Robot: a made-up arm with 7 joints.
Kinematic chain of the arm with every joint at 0, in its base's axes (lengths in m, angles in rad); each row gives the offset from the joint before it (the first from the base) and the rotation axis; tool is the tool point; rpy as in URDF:
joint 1: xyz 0 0 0.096 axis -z
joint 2: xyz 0 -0.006 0.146 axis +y
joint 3: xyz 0 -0.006 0.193 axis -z
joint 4: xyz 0 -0.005 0.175 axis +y
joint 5: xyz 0 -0.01 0.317 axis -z
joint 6: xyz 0 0 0.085 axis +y
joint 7: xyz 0 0 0.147 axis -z
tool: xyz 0 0 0 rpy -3.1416 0 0
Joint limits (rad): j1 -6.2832..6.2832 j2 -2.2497..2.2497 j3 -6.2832..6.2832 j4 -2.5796..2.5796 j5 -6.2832..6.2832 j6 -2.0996..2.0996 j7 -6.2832..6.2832
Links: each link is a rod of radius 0.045 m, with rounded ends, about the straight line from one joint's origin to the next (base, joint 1, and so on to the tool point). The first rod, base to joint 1, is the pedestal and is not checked.
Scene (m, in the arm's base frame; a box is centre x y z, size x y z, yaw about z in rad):
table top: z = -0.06
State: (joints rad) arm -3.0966 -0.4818 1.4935 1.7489 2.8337 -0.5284 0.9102
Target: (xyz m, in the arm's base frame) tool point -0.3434 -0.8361 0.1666
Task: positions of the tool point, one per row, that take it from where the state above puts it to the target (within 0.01 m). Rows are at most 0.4 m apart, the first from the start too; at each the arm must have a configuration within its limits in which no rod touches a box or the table.
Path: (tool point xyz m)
1: 0.3171 0.4705 0.5033
2: 0.5369 0.3079 0.5364
3: 0.6765 0.0459 0.5393
4: 0.6914 -0.2684 0.5105
5: 0.5656 -0.5701 0.4523
6: 0.3168 -0.7934 0.3701
7: -0.0079 -0.8891 0.2718
8: -0.3434 -0.8361 0.1666

